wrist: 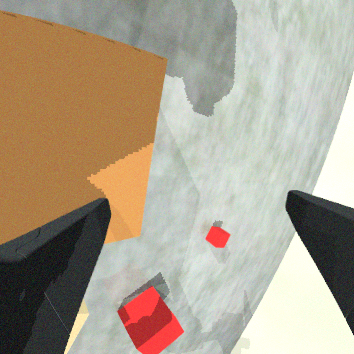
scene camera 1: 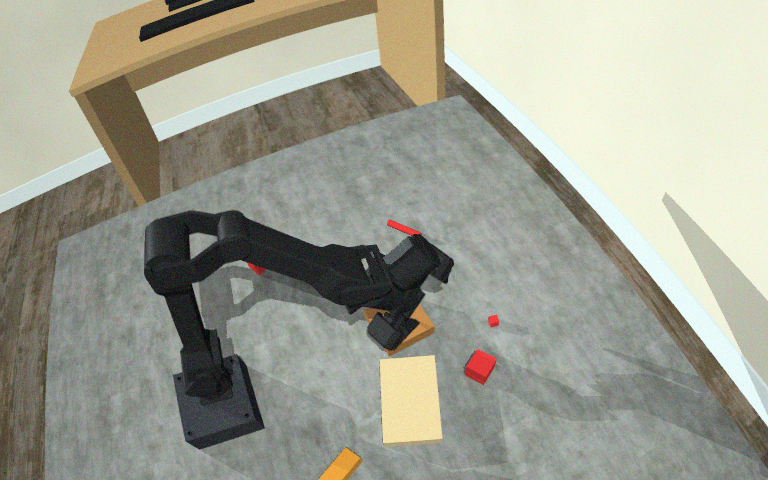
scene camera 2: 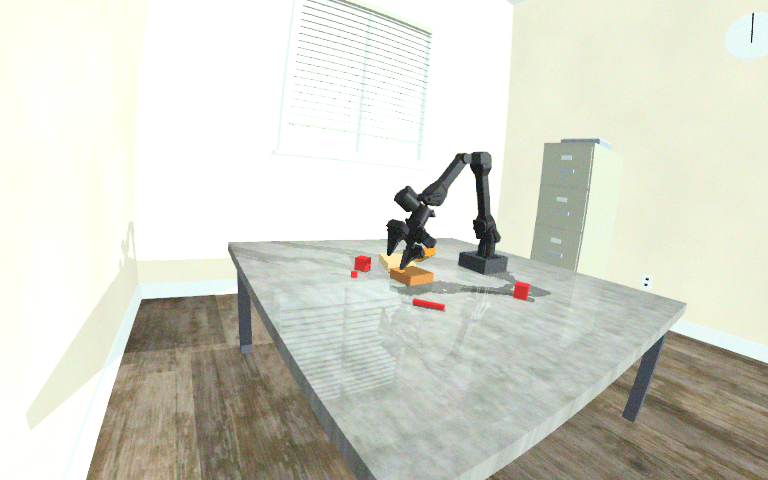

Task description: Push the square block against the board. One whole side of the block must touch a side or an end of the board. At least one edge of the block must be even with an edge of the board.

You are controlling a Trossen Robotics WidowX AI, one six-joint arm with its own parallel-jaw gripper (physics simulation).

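Seen in the pictures: gripper, fingertip midpoint: (wrist: 198, 202) (scene camera 1: 431, 301) (scene camera 2: 394, 262); arm's base, origin of the base link: (scene camera 1: 214, 386) (scene camera 2: 485, 255).
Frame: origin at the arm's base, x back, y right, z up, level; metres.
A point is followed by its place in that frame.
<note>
The square block, flat and orange-brown (scene camera 1: 424, 326) {x -0.403, y 0.001, z -0.028 m} (scene camera 2: 411, 276) {x -0.403, y -0.086, z -0.028 m} (wrist: 75, 110) {x -0.373, y -0.053, z -0.027 m}, lies turned at an angle beside the cream board. In scene camera 1 one corner is very near the board's upper end; no whole side lies against it. The arm covers part of the block there. The board (scene camera 1: 410, 399) {x -0.328, y 0.128, z -0.027 m} (scene camera 2: 388, 260) {x -0.375, y 0.100, z -0.027 m} lies flat; a sliver of the board (wrist: 76, 334) {x -0.392, y 0.083, z -0.027 m} shows at the lower left in the wrist view. My gripper (scene camera 1: 425, 305) {x -0.430, y -0.027, z 0.000 m} (scene camera 2: 395, 260) {x -0.430, y -0.027, z 0.000 m} (wrist: 198, 202) {x -0.430, y -0.027, z 0.000 m} is open and empty, above the table near the block. In the wrist view its left finger overlaps the block's right part.
A red cube (scene camera 1: 480, 366) {x -0.461, y 0.122, z -0.016 m} (scene camera 2: 362, 263) {x -0.477, y 0.097, z -0.032 m} (wrist: 150, 320) {x -0.455, y 0.099, z -0.028 m} and a tiny red cube (scene camera 1: 493, 320) {x -0.531, y 0.036, z -0.040 m} (scene camera 2: 353, 274) {x -0.539, y 0.027, z -0.046 m} (wrist: 218, 237) {x -0.526, y 0.030, z -0.042 m} lie right of the board in scene camera 1. A red stick (scene camera 1: 403, 227) {x -0.457, y -0.250, z -0.043 m} (scene camera 2: 428, 304) {x -0.462, y -0.256, z -0.047 m}, another red cube (scene camera 1: 257, 268) {x -0.127, y -0.261, z -0.034 m} (scene camera 2: 521, 290) {x -0.149, y -0.298, z -0.030 m} and an orange piece (scene camera 1: 341, 464) {x -0.181, y 0.200, z -0.025 m} also lie there.
</note>
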